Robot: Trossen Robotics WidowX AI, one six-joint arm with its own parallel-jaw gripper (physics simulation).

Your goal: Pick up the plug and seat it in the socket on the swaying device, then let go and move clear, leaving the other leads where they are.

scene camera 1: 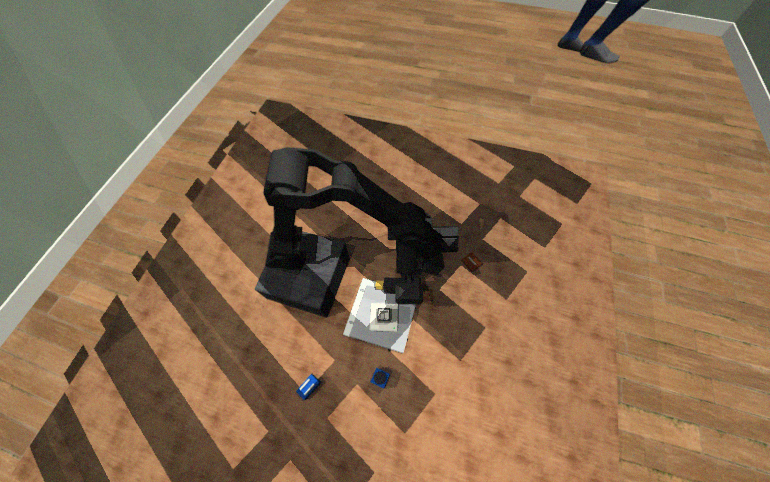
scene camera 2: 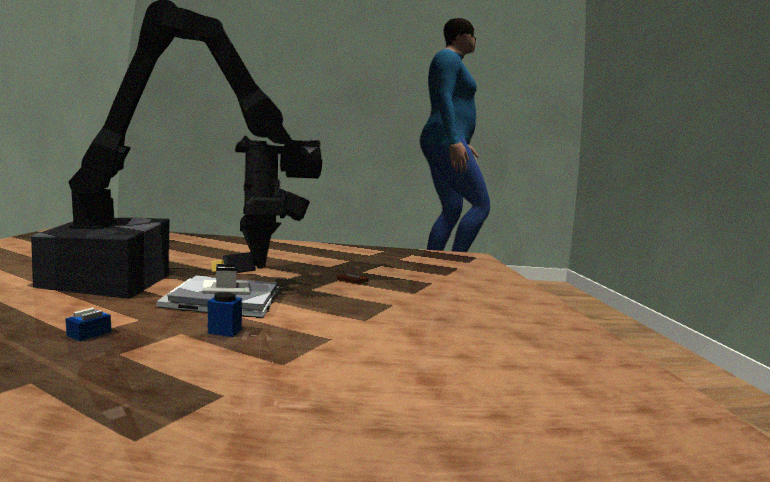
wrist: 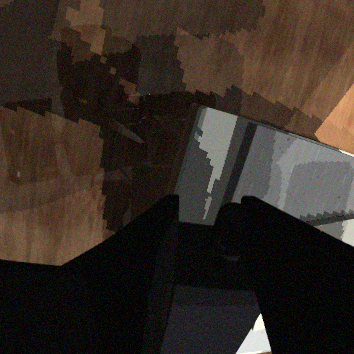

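My gripper [scene camera 1: 407, 294] [scene camera 2: 256, 258] [wrist: 209, 207] is shut on the plug [scene camera 1: 389, 284] [scene camera 2: 237, 263], a dark body with a yellow end that sticks out sideways. It hangs low over the back edge of the flat grey-white device [scene camera 1: 364, 332] [scene camera 2: 188, 294] [wrist: 281, 168]. The socket [scene camera 1: 383, 314] [scene camera 2: 225, 275] is a small raised square block on top of the device, a little in front of the gripper. In the wrist view the plug shows only as a dark mass between the fingers.
The arm's black base [scene camera 1: 299, 277] [scene camera 2: 112, 256] stands left of the device. Two blue leads [scene camera 1: 308, 386] [scene camera 1: 380, 377] [scene camera 2: 87, 324] [scene camera 2: 224, 315] lie in front and a brown lead [scene camera 1: 472, 262] [scene camera 2: 352, 278] behind to the right. A person in blue [scene camera 2: 453, 135] [scene camera 1: 598, 49] stands by the far wall.
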